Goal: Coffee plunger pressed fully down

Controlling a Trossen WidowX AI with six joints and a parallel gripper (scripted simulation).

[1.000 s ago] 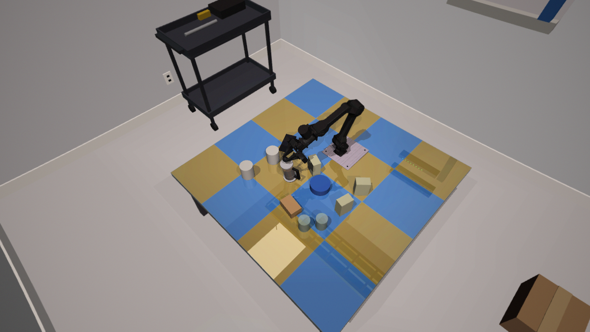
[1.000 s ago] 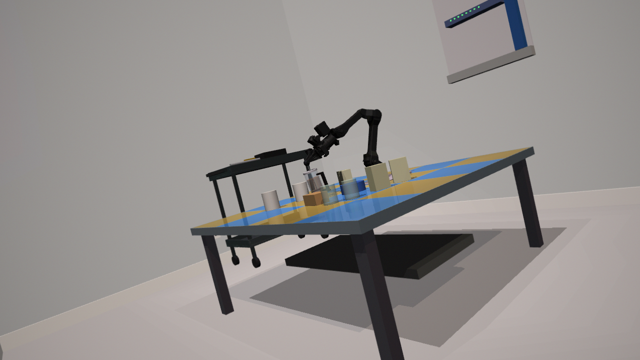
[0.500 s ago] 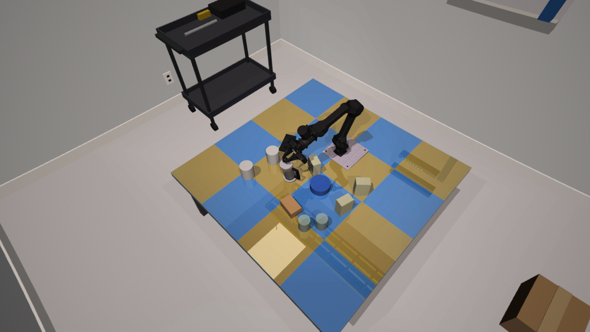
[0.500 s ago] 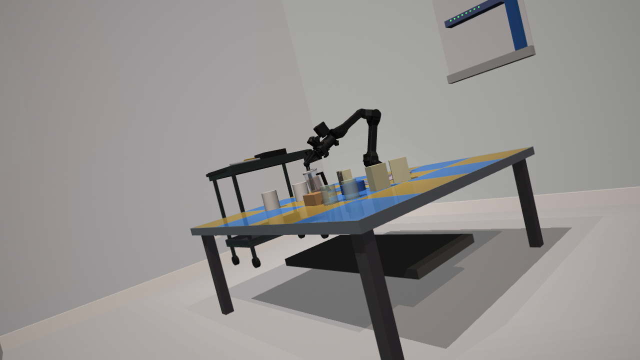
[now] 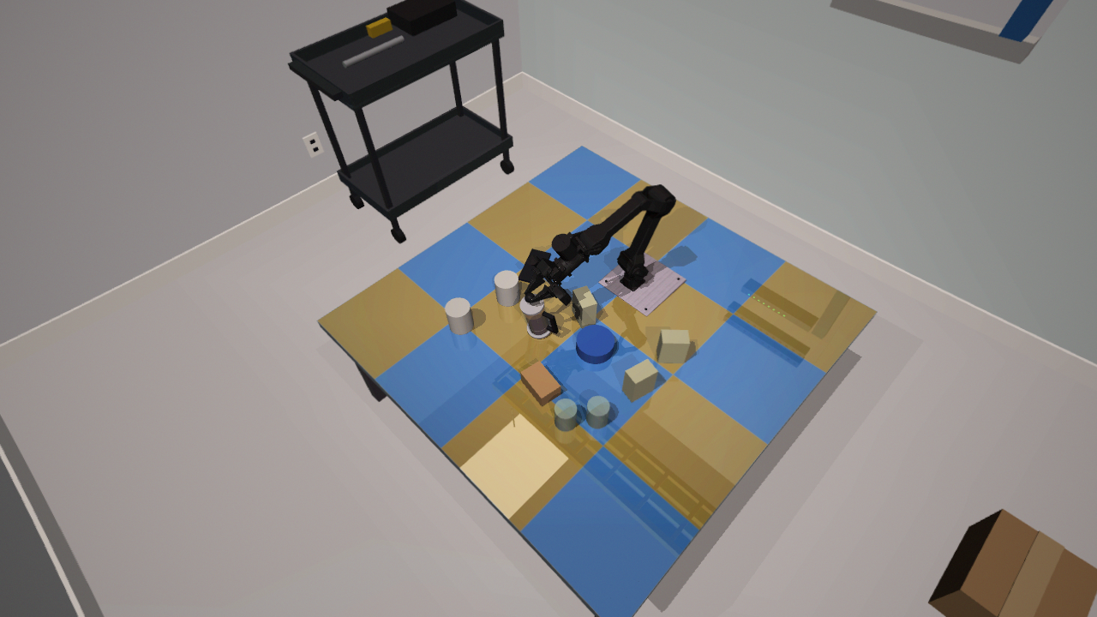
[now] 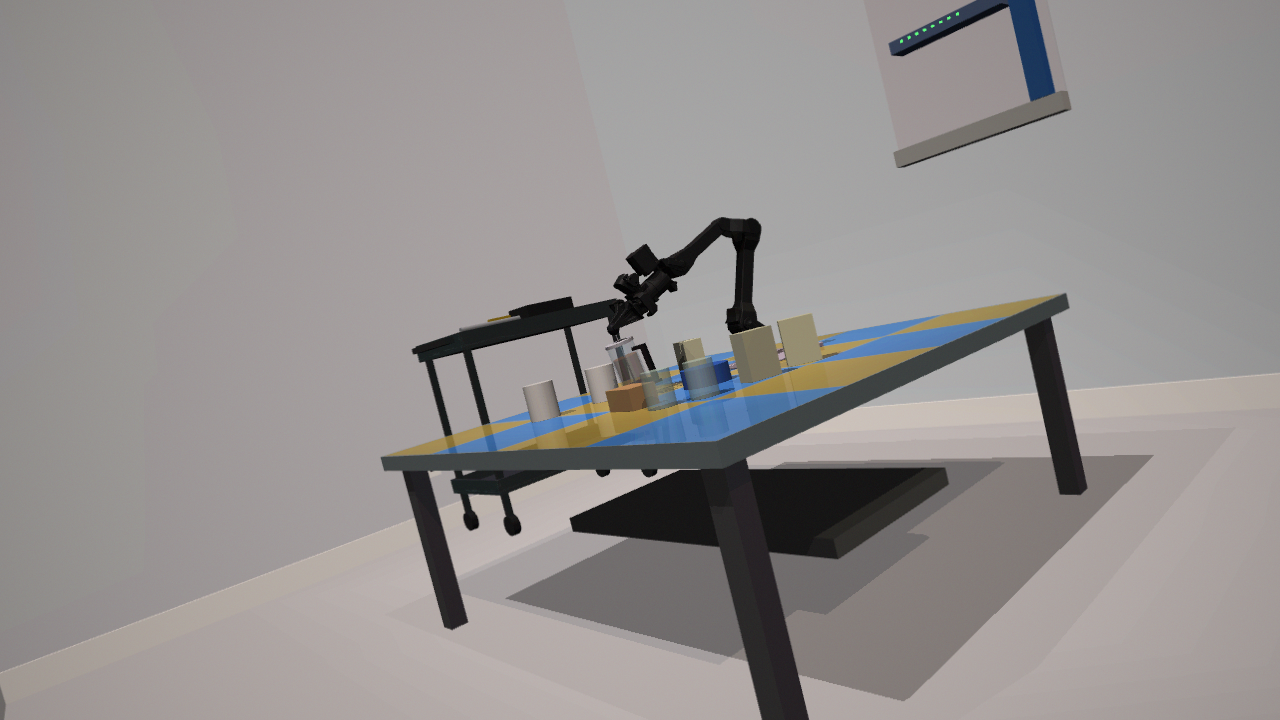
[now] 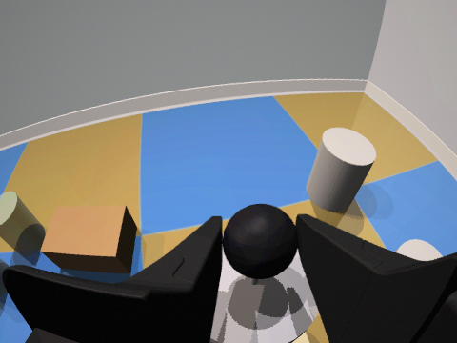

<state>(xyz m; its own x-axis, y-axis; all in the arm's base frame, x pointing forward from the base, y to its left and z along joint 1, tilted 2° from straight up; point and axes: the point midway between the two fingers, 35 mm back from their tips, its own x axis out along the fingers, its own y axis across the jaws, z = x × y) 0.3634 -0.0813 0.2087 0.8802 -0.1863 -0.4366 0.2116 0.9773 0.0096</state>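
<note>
Right now the glass coffee press is 30 mm behind my gripper tip, 20 mm to the left of it and 90 mm below it. Also, from my gripper tip: dark flat slab 210 mm behind, 210 mm to the right, 180 mm below; then blue disc 110 mm behind, 180 mm to the left, 160 mm below.
</note>
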